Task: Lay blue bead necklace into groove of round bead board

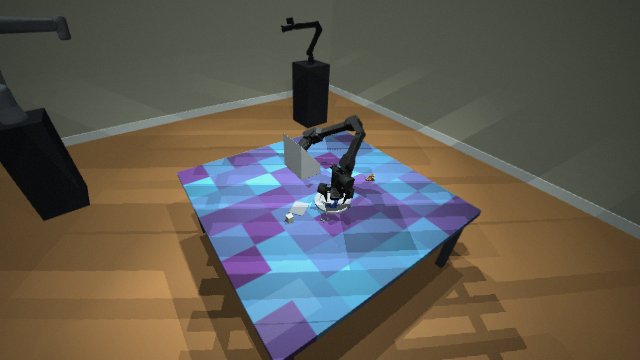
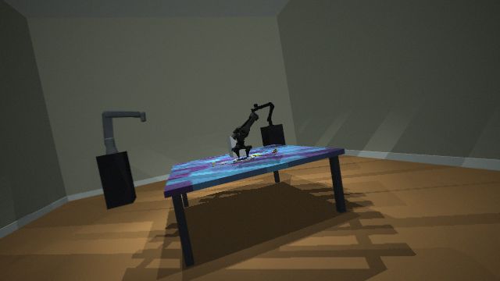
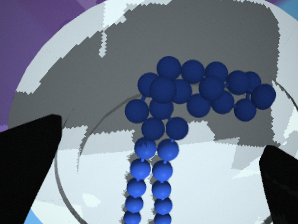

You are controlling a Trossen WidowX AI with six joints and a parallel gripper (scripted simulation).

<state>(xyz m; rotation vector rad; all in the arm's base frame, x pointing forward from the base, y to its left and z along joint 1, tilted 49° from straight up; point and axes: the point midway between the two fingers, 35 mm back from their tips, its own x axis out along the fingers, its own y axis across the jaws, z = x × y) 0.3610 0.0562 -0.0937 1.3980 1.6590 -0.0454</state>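
Right now my gripper tip is 4 cm past the round white bead board, 2 cm to the right of it and 1 cm above it. Also, from my gripper tip: cream cube (26 cm to the right, 5 cm behind, 1 cm below); yellow patch (18 cm to the left, 14 cm behind, 2 cm below); flat grey square (16 cm to the right, 10 cm behind, 2 cm below).
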